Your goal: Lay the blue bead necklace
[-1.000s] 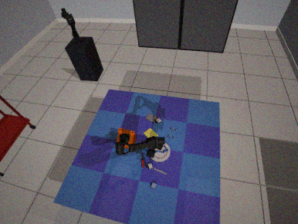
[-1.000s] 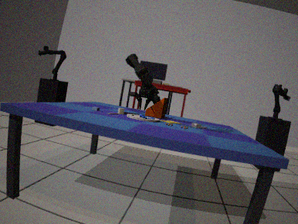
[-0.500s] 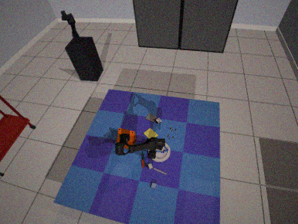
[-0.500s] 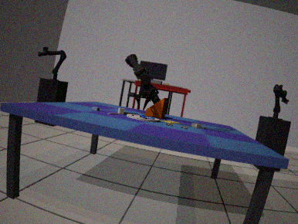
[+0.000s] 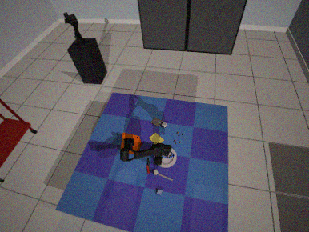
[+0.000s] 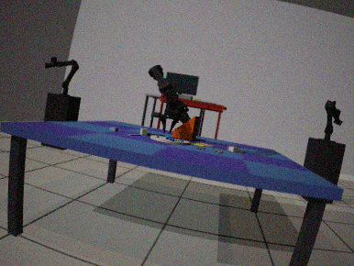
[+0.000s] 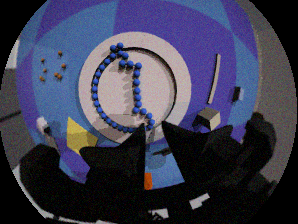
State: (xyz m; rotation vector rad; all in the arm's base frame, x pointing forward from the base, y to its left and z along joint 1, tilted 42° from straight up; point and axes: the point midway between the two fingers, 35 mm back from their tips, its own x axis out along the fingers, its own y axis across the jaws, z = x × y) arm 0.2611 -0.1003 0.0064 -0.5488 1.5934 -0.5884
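Now: gripper tip 40 mm short of the round white bead board, 30 mm to the right of it and 20 mm above it. Round my gripper tip: red-handled tool (90 mm to the right, 80 mm behind, 30 mm below); then yellow card (190 mm to the left, 60 mm behind, 30 mm below); then thin pale stick (150 mm to the right, 70 mm ahead, 30 mm below).
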